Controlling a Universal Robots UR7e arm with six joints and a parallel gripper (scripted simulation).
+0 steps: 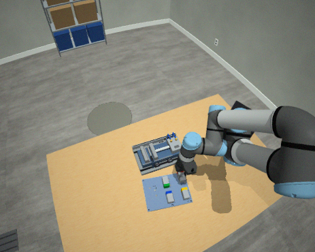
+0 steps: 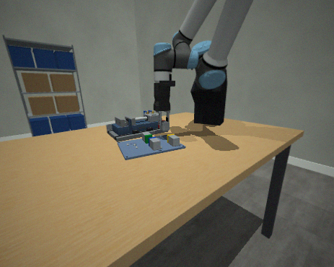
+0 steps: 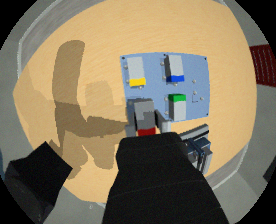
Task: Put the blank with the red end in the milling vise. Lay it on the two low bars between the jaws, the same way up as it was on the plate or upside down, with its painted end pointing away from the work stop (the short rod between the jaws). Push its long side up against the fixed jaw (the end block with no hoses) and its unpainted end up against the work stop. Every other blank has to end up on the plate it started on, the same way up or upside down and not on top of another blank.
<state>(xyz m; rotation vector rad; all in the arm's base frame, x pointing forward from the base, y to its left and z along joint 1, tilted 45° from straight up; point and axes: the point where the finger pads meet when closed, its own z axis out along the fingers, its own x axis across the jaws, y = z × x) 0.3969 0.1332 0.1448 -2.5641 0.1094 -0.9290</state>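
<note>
My hand is 10 mm past the yellow-ended blank, 90 mm to the right of it and 70 mm above it. Round my hand: red-ended blank: 20 mm below; green-ended blank: 90 mm ahead, 70 mm below; plate: 90 mm ahead, 50 mm to the left, 90 mm below.
</note>
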